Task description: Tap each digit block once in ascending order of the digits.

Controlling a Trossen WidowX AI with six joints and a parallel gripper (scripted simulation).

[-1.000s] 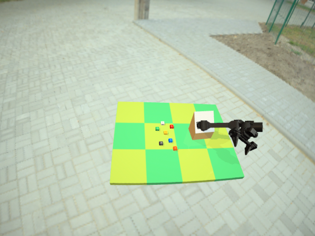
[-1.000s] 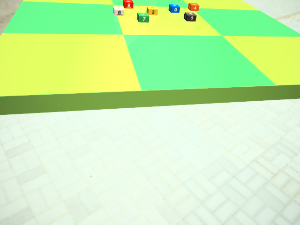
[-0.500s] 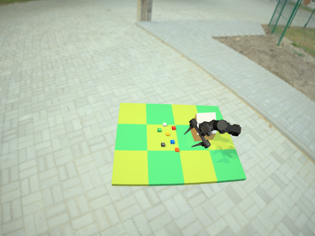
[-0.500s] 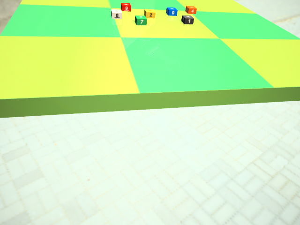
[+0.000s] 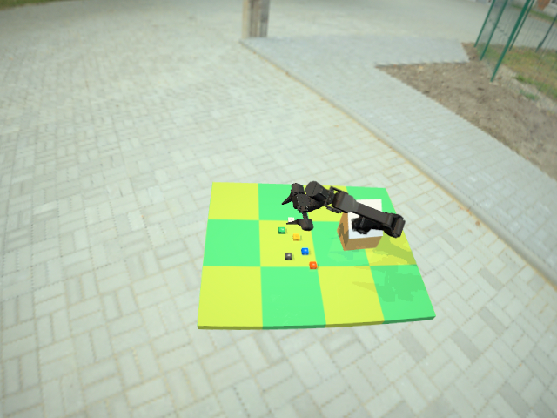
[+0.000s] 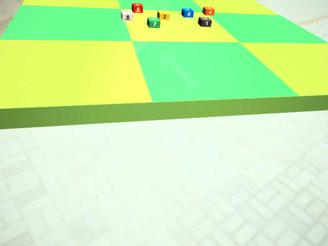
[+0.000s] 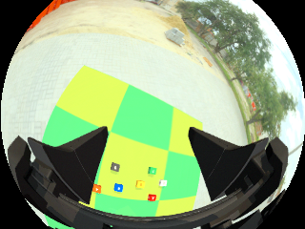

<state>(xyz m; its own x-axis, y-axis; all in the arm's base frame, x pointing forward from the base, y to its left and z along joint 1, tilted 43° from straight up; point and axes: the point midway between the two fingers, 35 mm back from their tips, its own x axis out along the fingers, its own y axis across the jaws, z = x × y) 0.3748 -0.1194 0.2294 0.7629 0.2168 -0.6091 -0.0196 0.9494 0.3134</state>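
Now: the blue block 34 cm below my gripper tip, 16 cm behind it and 4 cm to the right of it. Round my gripper tip: yellow block: 34 cm below, 14 cm to the right, 14 cm behind; orange block: 34 cm below, 17 cm behind, 5 cm to the left; black block: 34 cm below, 7 cm behind, 3 cm to the right.
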